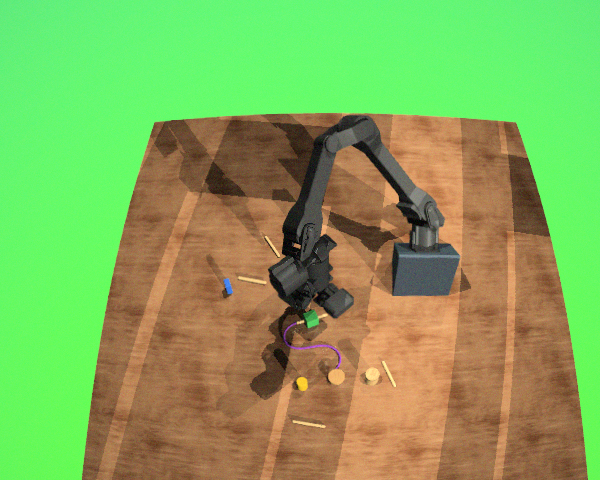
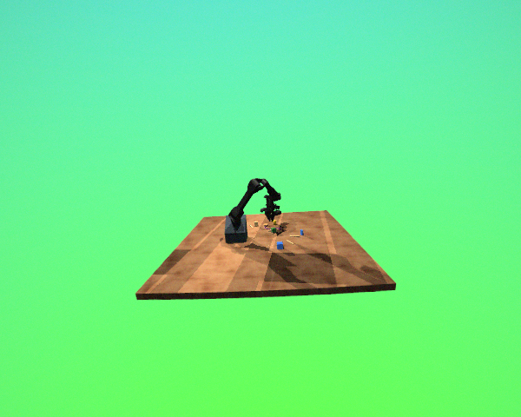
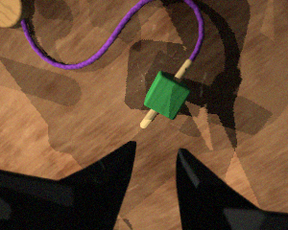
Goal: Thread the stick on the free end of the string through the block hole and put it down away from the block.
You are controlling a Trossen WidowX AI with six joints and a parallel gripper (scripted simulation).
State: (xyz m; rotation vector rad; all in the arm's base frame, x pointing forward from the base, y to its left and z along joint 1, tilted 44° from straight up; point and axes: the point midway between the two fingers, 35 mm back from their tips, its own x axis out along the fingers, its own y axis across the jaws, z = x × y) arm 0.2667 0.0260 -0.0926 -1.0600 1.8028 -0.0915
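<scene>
Right now my gripper tip is 80 mm above the green block, 20 mm short of it and 10 mm to the right of it. Also, from my gripper tip: yellow cylinder 180 mm to the left, 70 mm below, 50 mm ahead; then thin wooden stick 80 mm below, 30 mm ahead, 10 mm to the left; then round wooden button 170 mm to the left, 80 mm below, 30 mm behind.
</scene>
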